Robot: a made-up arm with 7 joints.
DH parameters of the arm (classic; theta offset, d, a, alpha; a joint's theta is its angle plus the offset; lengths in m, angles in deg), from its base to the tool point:
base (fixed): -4.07 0 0 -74.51
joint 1: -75.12 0.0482 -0.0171 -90
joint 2: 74 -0.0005 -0.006 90
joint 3: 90 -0.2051 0.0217 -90
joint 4: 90 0.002 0.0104 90
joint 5: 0 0.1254 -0.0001 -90
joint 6: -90 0 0.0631 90
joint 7: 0 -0.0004 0 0
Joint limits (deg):
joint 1: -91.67..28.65
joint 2: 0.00..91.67
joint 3: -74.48..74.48
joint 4: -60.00..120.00
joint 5: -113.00..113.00
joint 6: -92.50..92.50
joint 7: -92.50..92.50
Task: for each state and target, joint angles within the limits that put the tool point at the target. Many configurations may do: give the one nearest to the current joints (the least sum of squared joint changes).
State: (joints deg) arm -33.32 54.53 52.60 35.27 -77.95 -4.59 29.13
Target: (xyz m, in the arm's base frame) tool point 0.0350 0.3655 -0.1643
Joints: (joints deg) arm -4.34 33.27 67.40 28.33 -77.50 -12.63 29.13
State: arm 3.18 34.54 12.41 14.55 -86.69 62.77 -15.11
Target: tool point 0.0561 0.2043 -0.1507
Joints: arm 25.27 47.04 31.68 -20.29 -103.84 72.88 -15.11
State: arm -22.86 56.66 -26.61 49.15 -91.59 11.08 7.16
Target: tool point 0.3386 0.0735 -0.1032
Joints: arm -56.41 37.05 -26.64 21.95 -93.51 11.87 7.16
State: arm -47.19 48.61 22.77 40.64 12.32 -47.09 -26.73
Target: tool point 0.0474 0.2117 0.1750
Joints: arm -66.52 79.62 52.47 -1.23 2.45 -61.53 -26.73
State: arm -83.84 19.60 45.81 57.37 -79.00 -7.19 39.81
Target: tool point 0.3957 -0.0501 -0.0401
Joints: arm -88.62 0.00 23.87 67.10 -79.40 14.72 39.81
